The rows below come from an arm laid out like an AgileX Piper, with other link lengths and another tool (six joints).
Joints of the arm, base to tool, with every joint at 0 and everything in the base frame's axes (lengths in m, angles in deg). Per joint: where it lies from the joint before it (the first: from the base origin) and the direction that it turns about. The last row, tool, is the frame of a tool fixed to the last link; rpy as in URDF.
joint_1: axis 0 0 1 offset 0.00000 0.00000 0.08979
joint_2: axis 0 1 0 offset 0.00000 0.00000 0.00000
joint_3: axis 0 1 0 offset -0.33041 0.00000 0.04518
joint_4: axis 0.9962 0 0.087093 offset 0.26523 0.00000 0.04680
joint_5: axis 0 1 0 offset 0.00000 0.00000 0.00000
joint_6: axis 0.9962 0 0.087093 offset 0.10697 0.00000 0.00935
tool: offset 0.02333 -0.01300 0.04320 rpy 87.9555 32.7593 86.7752
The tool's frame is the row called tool.
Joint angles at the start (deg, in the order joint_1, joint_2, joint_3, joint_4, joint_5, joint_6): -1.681, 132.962, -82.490, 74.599, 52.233, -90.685
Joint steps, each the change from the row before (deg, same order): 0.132, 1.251, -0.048, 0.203, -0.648, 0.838; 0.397, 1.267, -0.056, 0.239, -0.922, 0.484; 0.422, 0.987, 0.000, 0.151, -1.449, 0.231; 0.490, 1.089, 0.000, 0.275, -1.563, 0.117; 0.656, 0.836, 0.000, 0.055, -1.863, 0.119; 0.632, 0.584, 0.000, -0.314, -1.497, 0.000; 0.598, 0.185, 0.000, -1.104, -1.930, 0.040; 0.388, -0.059, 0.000, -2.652, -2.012, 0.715; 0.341, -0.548, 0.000, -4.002, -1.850, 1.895
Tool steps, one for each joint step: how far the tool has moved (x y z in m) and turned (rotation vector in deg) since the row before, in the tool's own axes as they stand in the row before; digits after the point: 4 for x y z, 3 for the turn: -0.0009, -0.0094, 0.0079, 0.648, 0.256, 1.785; -0.0001, -0.0082, 0.0096, 0.803, 0.189, 1.297; -0.0006, -0.0069, 0.0082, 1.079, -0.358, 0.826; -0.0003, -0.0072, 0.0092, 1.128, -0.396, 0.809; 0.0003, -0.0051, 0.0087, 1.348, -0.609, 0.365; 0.0014, -0.0031, 0.0072, 1.272, -0.363, -0.216; 0.0010, -0.0015, 0.0048, 1.768, -0.765, -0.999; 0.0008, -0.0026, 0.0027, 2.522, -0.674, -1.546; 0.0008, -0.0009, -0.0005, 2.875, -0.582, -1.740
